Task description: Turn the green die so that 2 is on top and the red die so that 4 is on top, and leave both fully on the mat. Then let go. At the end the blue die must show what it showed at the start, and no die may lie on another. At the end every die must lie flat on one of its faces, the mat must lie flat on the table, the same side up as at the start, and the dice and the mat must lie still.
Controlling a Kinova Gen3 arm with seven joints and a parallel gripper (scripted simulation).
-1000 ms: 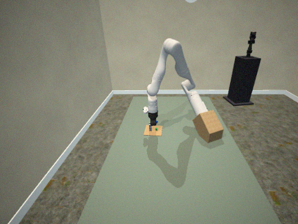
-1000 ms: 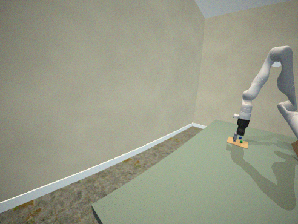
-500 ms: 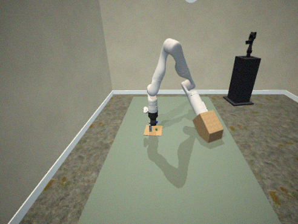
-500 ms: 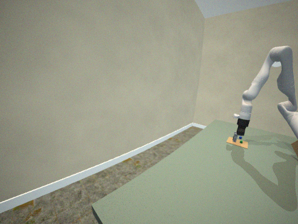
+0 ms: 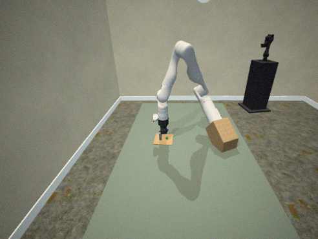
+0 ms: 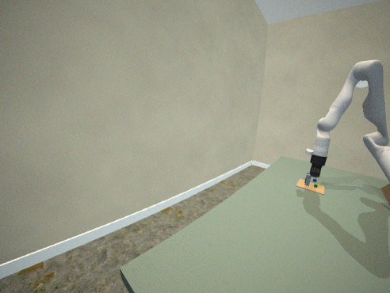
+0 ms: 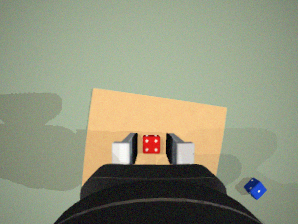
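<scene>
My hand is 1 cm above the red die. Also, from my hand: tan mat: 2 cm below, 2 cm behind; blue die: 11 cm to the right, 6 cm behind, 2 cm below; green die: 5 cm behind, 1 cm below.
</scene>
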